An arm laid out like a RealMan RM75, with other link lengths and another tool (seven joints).
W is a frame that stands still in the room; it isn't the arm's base.
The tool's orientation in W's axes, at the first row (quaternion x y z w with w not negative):
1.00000, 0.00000, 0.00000, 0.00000
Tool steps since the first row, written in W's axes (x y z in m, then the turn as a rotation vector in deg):
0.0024, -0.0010, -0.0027, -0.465, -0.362, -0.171
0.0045, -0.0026, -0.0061, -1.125, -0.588, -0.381
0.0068, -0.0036, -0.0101, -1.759, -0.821, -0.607
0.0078, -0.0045, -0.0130, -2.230, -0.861, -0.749
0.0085, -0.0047, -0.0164, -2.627, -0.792, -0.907
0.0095, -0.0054, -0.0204, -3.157, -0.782, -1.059
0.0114, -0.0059, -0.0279, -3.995, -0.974, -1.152
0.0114, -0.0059, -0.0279, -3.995, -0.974, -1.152
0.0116, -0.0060, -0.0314, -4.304, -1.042, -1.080
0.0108, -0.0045, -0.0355, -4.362, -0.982, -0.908
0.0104, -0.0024, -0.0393, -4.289, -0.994, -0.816
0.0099, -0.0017, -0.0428, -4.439, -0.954, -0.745
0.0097, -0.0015, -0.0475, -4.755, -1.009, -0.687
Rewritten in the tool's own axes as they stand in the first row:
0.0024, 0.0010, 0.0027, -0.465, 0.362, 0.171
0.0045, 0.0026, 0.0061, -1.125, 0.588, 0.381
0.0068, 0.0036, 0.0101, -1.759, 0.821, 0.607
0.0078, 0.0045, 0.0130, -2.230, 0.861, 0.749
0.0085, 0.0047, 0.0164, -2.627, 0.792, 0.907
0.0095, 0.0054, 0.0204, -3.157, 0.782, 1.059
0.0114, 0.0059, 0.0279, -3.995, 0.974, 1.152
0.0114, 0.0059, 0.0279, -3.995, 0.974, 1.152
0.0116, 0.0060, 0.0314, -4.304, 1.042, 1.080
0.0108, 0.0045, 0.0355, -4.362, 0.982, 0.908
0.0104, 0.0024, 0.0393, -4.289, 0.994, 0.816
0.0099, 0.0017, 0.0428, -4.439, 0.954, 0.745
0.0097, 0.0015, 0.0475, -4.755, 1.009, 0.687

